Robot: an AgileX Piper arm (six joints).
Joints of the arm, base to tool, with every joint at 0 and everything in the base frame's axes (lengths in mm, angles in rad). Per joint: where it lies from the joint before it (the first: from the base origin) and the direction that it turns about. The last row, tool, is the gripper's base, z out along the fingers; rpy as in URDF.
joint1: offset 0 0 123 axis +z
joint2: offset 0 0 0 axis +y
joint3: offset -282.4 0 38.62 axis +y
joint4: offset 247.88 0 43.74 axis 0.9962 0 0.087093
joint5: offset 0 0 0 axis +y
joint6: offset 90.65 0 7.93 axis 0.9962 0 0.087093
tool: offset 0 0 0 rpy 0 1.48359 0
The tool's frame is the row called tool.
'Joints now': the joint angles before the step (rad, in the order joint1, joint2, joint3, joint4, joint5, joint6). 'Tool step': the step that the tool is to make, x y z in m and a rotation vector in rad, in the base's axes. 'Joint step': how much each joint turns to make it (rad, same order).
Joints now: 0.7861, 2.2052, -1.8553, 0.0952, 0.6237, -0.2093
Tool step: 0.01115, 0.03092, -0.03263, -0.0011, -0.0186, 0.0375
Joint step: 0.0268, 0.1555, -0.1553, -0.0055, -0.0118, -0.0134
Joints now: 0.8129, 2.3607, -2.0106, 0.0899, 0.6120, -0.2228
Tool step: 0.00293, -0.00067, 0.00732, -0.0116, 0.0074, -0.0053
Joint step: -0.0044, 0.0057, -0.0435, -0.0102, 0.0510, 0.0098
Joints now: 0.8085, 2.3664, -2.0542, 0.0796, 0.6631, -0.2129
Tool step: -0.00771, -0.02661, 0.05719, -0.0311, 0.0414, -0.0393
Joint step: -0.0245, -0.1265, -0.0031, -0.0178, 0.1794, 0.0381
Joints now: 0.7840, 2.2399, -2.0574, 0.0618, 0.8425, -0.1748
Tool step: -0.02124, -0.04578, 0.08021, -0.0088, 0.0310, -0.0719
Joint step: -0.0359, -0.1913, 0.0069, -0.0187, 0.2107, 0.0580
